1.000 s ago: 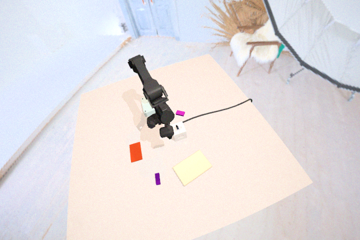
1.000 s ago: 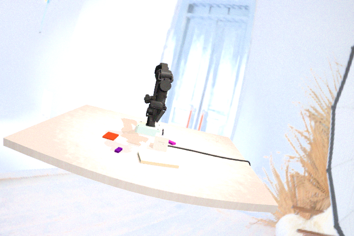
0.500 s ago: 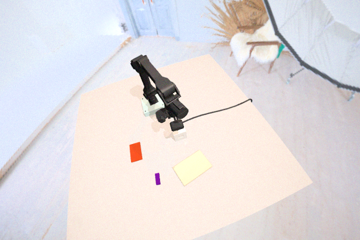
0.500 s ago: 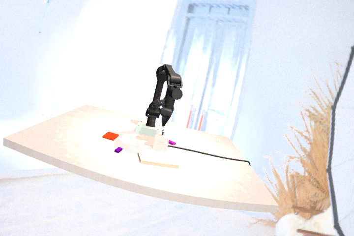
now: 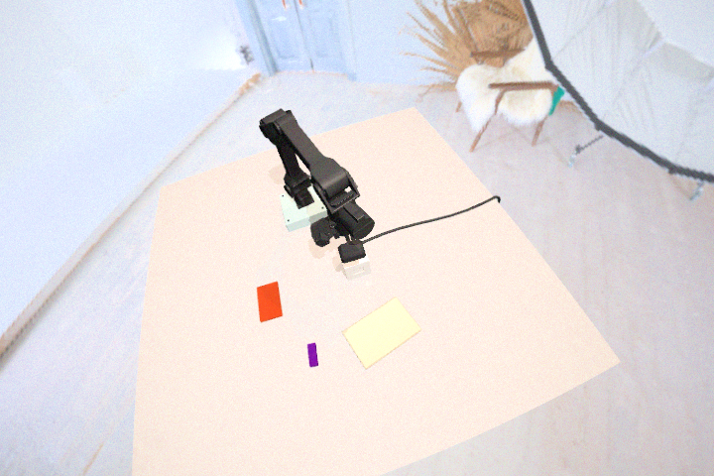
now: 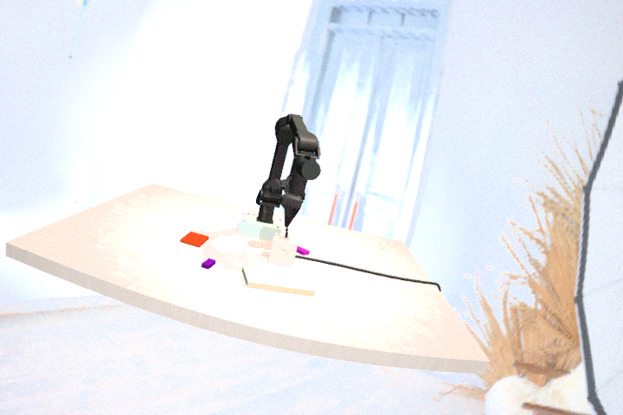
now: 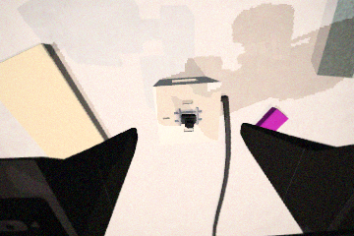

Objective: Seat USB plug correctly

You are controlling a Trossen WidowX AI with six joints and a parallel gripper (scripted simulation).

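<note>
The silver USB plug lies 30 mm below my gripper tip. Round my gripper tip: orange card (280 mm to the right, 120 mm below, 20 mm behind); cream pad (220 mm ahead, 110 mm below, 20 mm to the right); purple block (150 mm behind, 120 mm below, 80 mm to the left).
</note>
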